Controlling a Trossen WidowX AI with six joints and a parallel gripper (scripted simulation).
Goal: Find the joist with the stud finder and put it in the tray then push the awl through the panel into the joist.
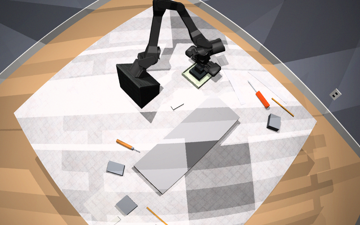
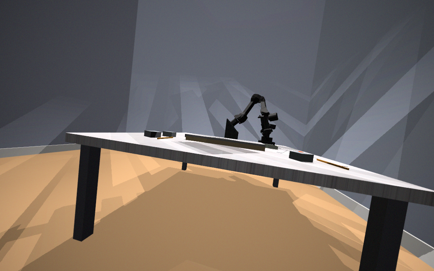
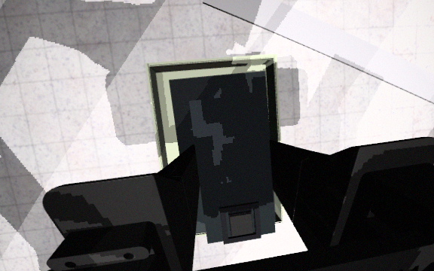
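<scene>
The pale green tray is 10 mm to the right of my gripper tip and 40 mm below it. From my gripper tip the other things lie so: stud finder 20 mm to the right, 20 mm above; then awl 90 mm ahead, 530 mm to the right, 50 mm below.
</scene>
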